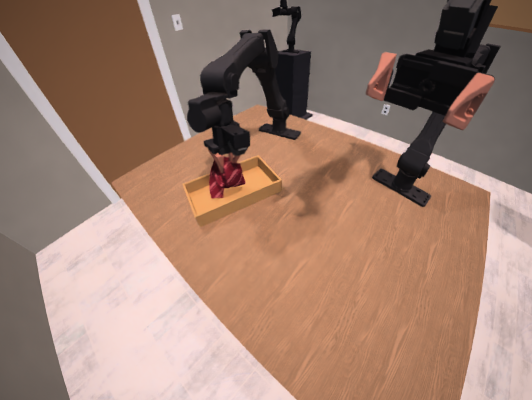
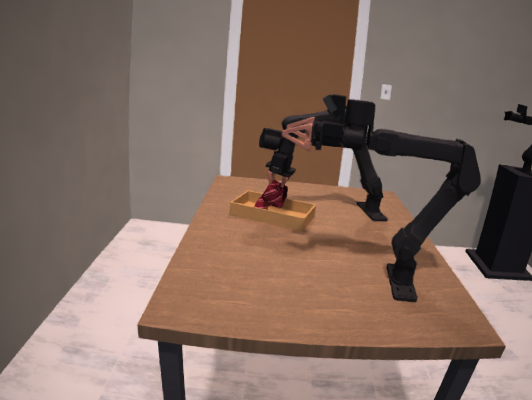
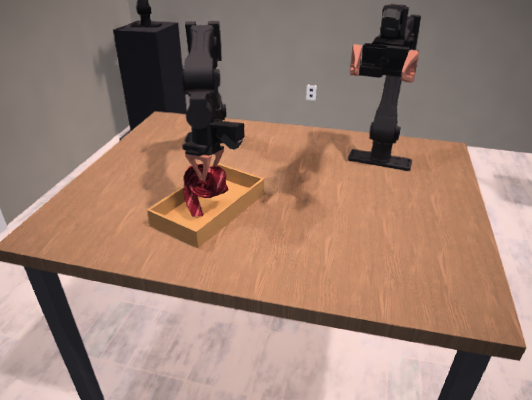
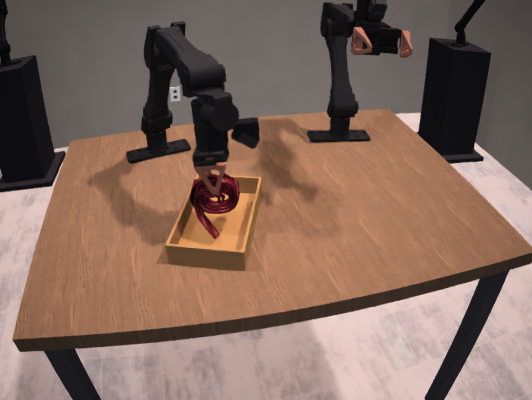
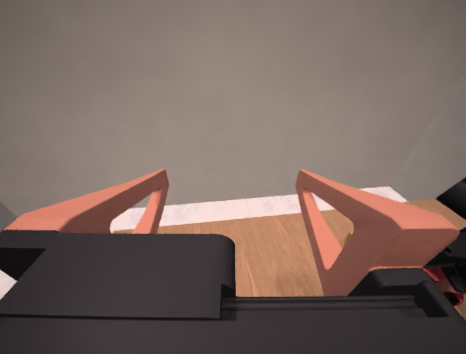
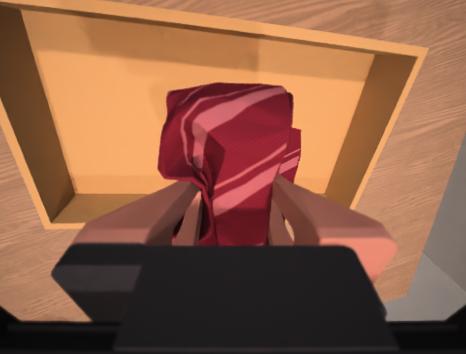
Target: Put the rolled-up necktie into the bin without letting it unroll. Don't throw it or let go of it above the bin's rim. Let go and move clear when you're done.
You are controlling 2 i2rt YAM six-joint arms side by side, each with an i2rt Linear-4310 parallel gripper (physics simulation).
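Observation:
The dark red striped rolled-up necktie [image 1: 233, 175] [image 2: 274, 195] [image 3: 217, 184] [image 4: 230, 192] [image 6: 240, 130] is coiled, with a short loose tail hanging down from it. My right gripper [image 1: 226, 162] [image 2: 279, 181] [image 3: 209, 172] [image 4: 215, 192] [image 6: 233, 176] points down and is shut on the necktie. It holds it within the outline of the shallow tan bin [image 1: 240, 202] [image 2: 265, 216] [image 3: 230, 212] [image 4: 207, 256] [image 6: 250, 26], with the tail reaching below the rim. Whether the necktie touches the bin floor is unclear. My left gripper [image 1: 425, 90] [image 3: 384, 62] [image 4: 382, 42] [image 5: 232, 176] is open and empty, raised away from the bin.
The bin stands on the wooden table [image 1: 350, 280] [image 2: 300, 305] [image 3: 350, 250] [image 4: 375, 240]. Its walls enclose the necktie's area on all sides. The left arm's base [image 1: 401, 187] [image 3: 380, 160] is bolted near the table's back edge. Dark pedestals [image 4: 452, 100] stand beyond the table.

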